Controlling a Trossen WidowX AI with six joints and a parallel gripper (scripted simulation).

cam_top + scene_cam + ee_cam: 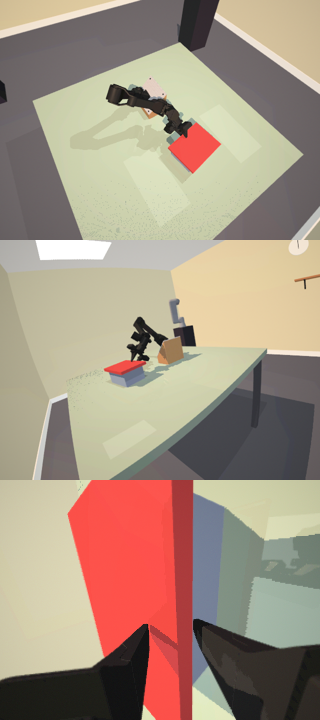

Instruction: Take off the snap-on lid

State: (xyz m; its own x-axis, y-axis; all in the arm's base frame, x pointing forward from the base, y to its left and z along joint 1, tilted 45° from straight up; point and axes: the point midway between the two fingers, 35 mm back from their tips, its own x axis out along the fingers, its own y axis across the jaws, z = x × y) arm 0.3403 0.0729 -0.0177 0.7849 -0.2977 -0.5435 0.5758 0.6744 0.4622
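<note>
Now: gripper tip 8 cm short of the red lid, 2 cm to the right of it and 1 cm below it. Round my gripper tip: grey-blue storage box: 7 cm ahead, 2 cm to the left, 4 cm below.
</note>
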